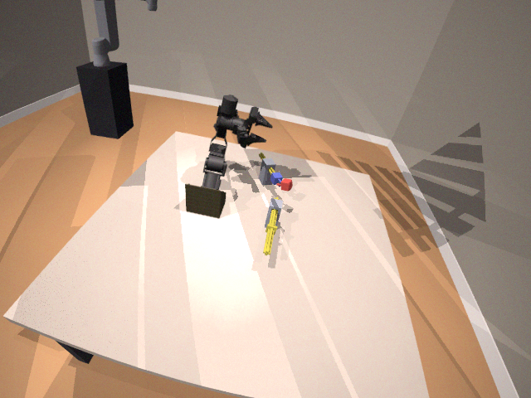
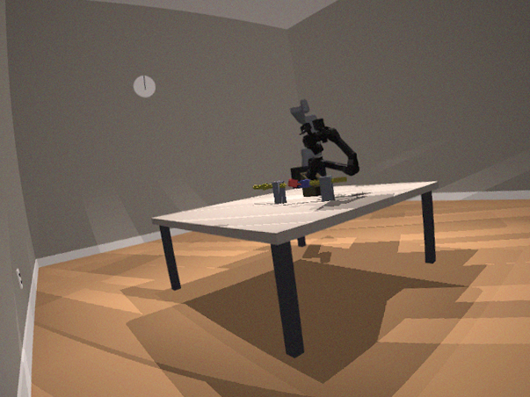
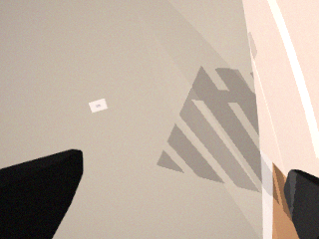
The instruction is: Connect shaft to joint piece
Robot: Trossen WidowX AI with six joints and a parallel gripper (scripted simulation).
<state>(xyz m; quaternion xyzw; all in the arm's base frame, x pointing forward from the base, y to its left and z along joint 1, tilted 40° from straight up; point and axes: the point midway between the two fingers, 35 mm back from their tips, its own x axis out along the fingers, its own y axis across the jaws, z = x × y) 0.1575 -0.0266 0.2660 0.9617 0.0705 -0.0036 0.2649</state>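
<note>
The red joint piece lies 12 cm ahead of my gripper tip, 1 cm to the right of it and 22 cm below it.
</note>
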